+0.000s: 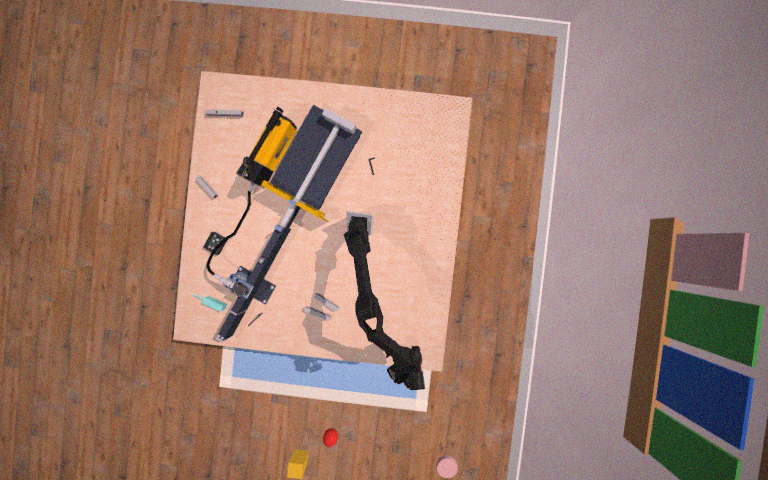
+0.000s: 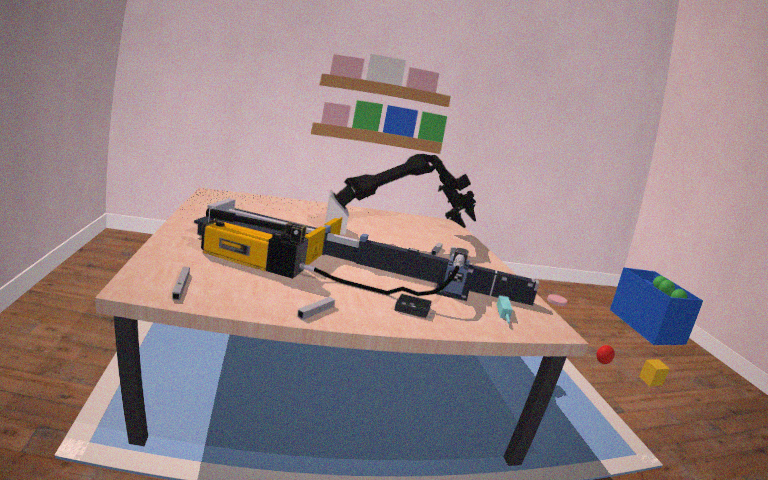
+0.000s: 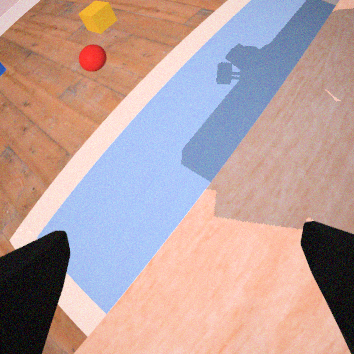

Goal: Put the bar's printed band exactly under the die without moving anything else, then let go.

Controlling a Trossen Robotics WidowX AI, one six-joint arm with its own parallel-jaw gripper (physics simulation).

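Frame: origin at the arm's base, x ahead, y left, z up, level; centimetres.
Seen in the pictures: gripper, between the fingertips: [image 2: 470,224] [image 3: 188,240]; arm's base, origin of its link: [image 1: 359,223] [image 2: 339,201].
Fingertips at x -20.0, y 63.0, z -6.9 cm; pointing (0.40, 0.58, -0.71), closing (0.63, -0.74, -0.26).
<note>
Offsets run from my fingertips to a thing's top centre. "*": to the spot under its first point. Level surfaces: height alone.
My gripper [image 1: 406,380] [image 2: 469,223] [image 3: 188,240] is open and empty, high over the table's edge beside the blue rug. Short grey bars lie on the wooden table: one {dz -2.5, dx +90.0, dy -109.4 cm} [image 1: 223,113] [image 2: 181,283] at a corner, one {dz -2.5, dx +95.1, dy -73.8 cm} [image 1: 206,187] [image 2: 317,307] near the long edge, and two close together, one {dz -2.5, dx +33.3, dy -25.3 cm} [image 1: 326,302] and the other {dz -2.5, dx +37.0, dy -19.6 cm} [image 1: 316,313], between the dark rail and the arm. No printed band can be made out on them. A blue-grey metal unit {dz +7.8, dx +71.1, dy -30.6 cm} [image 1: 240,284] [image 2: 457,261] is mounted at the long dark rail {* dz -1.9, dx +60.5, dy -41.5 cm} [image 1: 270,262] [image 2: 390,255]; whether it holds the die I cannot tell.
A yellow and black machine {* dz +3.9, dx +60.5, dy -95.3 cm} [image 1: 275,141] [image 2: 235,244] joins the unit by a black cable {* dz -3.4, dx +76.1, dy -61.6 cm} [image 1: 243,216] [image 2: 356,286]. A black box {* dz -4.3, dx +89.5, dy -48.0 cm} [image 1: 214,242] [image 2: 412,305], a teal bottle {dz -1.5, dx +88.9, dy -20.2 cm} [image 1: 212,303] [image 2: 504,307] and a hex key {dz -3.9, dx +17.3, dy -90.9 cm} [image 1: 371,165] lie on the table {dz -4.5 cm} [image 1: 419,169] [image 2: 351,325] [image 3: 210,300].
</note>
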